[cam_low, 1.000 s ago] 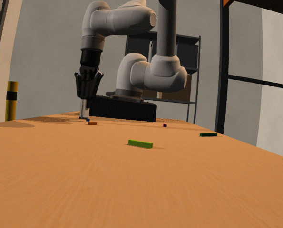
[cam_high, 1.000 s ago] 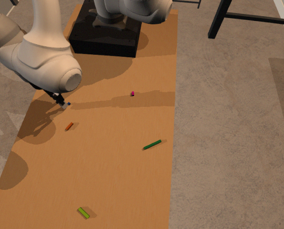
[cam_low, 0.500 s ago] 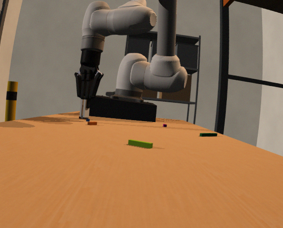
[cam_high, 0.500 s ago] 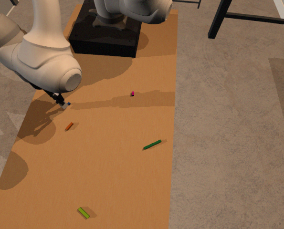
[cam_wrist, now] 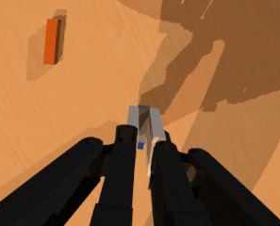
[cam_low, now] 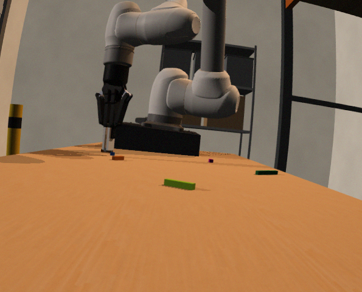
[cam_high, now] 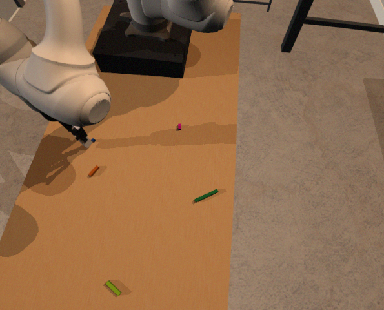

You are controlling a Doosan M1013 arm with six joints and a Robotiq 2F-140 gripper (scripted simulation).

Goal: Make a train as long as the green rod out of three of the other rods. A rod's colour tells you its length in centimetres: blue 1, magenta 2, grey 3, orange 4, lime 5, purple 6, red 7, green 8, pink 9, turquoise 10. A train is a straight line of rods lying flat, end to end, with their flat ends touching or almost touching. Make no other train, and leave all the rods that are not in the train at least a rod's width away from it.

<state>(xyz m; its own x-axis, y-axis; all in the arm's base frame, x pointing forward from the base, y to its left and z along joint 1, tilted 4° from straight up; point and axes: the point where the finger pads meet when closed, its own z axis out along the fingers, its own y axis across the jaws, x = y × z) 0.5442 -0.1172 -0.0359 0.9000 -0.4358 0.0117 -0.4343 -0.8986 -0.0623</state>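
Right now my hand is 3 cm above the grey rod. From my hand the other things lie so: green rod 12 cm ahead, 44 cm to the left, 4 cm below; magenta rod 12 cm behind, 31 cm to the left, 4 cm below; blue rod 2 cm behind, 1 cm to the left, 4 cm below.
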